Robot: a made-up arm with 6 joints.
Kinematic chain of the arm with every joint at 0, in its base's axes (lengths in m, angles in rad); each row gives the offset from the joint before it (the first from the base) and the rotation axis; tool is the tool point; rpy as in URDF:
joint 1: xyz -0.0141 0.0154 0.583 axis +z
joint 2: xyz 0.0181 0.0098 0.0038 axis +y
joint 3: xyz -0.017 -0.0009 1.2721 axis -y
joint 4: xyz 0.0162 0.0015 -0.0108 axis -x
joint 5: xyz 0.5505 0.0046 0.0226 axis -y
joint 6: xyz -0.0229 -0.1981 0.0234 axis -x
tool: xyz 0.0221 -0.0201 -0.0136 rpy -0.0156 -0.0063 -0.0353
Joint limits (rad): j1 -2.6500..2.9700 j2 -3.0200..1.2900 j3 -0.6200..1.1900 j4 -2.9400..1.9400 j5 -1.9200..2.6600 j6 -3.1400..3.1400
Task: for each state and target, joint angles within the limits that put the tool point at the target. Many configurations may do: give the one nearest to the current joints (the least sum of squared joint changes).
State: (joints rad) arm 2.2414 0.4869 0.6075 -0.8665 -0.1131 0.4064
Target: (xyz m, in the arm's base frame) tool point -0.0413 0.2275 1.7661
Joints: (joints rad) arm 2.2954 -0.3392 -0.0422 -1.1241 -0.0938 0.3790
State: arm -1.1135 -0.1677 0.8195 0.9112 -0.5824 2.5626
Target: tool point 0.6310 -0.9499 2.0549
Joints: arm -0.9428 0.5484 0.9095 0.9672 -0.6409 2.5370
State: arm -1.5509 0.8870 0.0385 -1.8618 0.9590 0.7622
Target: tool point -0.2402 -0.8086 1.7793
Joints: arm -1.8626 0.2093 0.5176 -1.7892 0.9509 0.7634
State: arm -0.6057 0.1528 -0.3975 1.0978 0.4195 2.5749
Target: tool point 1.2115 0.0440 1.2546
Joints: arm 0.0203 0.6468 -0.3432 1.1990 0.3935 2.5708
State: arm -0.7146 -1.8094 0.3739 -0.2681 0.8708 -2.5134
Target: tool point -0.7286 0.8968 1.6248
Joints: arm -1.0333 -1.1626 0.3858 -0.2709 0.8644 -2.5022
